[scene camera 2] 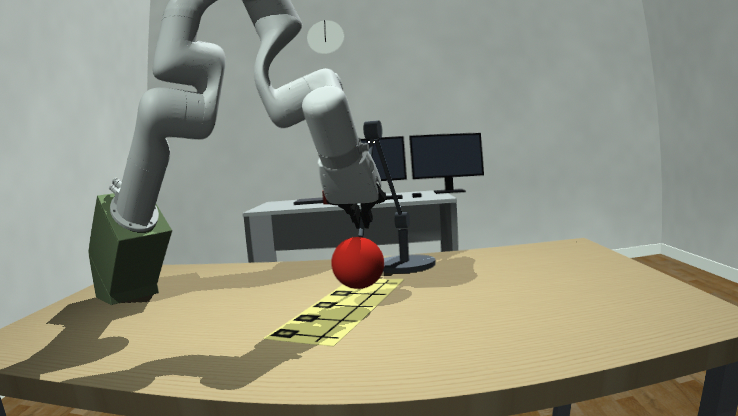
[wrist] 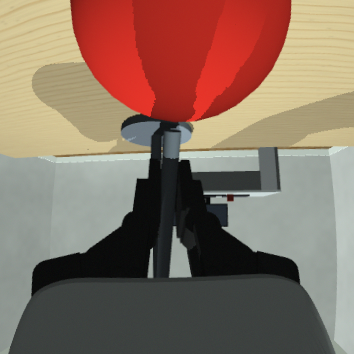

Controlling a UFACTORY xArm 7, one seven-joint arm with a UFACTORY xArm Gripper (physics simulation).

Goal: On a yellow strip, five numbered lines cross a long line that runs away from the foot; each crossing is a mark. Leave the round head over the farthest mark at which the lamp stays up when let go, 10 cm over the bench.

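Places are measured from the arm's base along level axes (x up, y left, z back), in metres.
Where they show: gripper, fingertip midpoint: point(scene camera 2: 363, 223) point(wrist: 167, 175); arm's base, link origin: point(scene camera 2: 133, 212).
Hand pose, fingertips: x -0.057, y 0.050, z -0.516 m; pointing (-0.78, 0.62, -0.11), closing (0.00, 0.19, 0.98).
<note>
Things, the pixels of their top centre, and the offset from my fingertips. "pt": a spot on its surface instead. Level surfaces: height alone.
- lamp's red round head, surface spot: point(wrist: 180, 55) pt dz +0.014, dx -0.024, dy -0.078 m
- dark foot, surface spot: point(wrist: 137, 132) point(scene camera 2: 418, 261) pt dz -0.103, dx -0.143, dy +0.273 m
- wooden bench, surface height: dx -0.156 m
The lamp's red round head point(scene camera 2: 357, 262) point(wrist: 180, 55) hangs above the bench, in front of the far end of the yellow strip point(scene camera 2: 345, 330) in the scene view. The strip has a long line and crossing lines; the head hides part of its far end. The dark foot point(scene camera 2: 421, 263) point(wrist: 137, 132) stands flat beyond the strip. A jointed arm point(scene camera 2: 387, 170) rises from its post and leans left to a high elbow point(scene camera 2: 372, 130). My gripper point(scene camera 2: 360, 219) point(wrist: 167, 175) is shut on the lamp's upper rod, just above the head. The head's height and exact mark beneath it are unclear.
The wooden bench point(scene camera 2: 542, 310) carries the strip and foot. The green robot base point(scene camera 2: 139, 263) stands at the left. Behind the bench is a grey desk point(scene camera 2: 260, 237) with two monitors, one point(scene camera 2: 447, 155) at the right. Arm shadows cross the bench.
</note>
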